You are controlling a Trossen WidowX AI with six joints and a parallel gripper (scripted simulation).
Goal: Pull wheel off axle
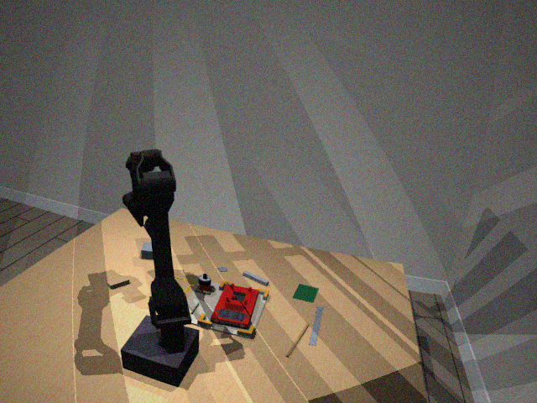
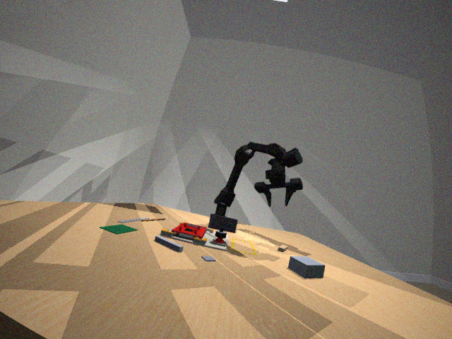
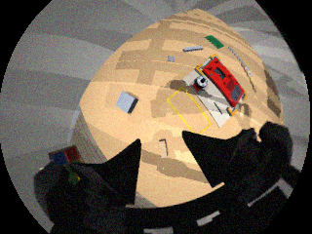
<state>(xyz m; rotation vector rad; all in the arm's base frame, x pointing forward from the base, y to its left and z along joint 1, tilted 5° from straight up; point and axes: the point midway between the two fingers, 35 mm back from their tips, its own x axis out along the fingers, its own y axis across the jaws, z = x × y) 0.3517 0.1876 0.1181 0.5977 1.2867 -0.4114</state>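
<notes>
The grey plate lies 60 mm behind my gripper tip, 280 mm to the right of it and 160 mm below it. The rest, counted from my gripper tip: brown block: 70 mm behind, 80 mm to the left, 170 mm below; then green plate: 90 mm ahead, 520 mm to the right, 180 mm below; then grey block: 170 mm ahead, 50 mm to the left, 160 mm below.
</notes>
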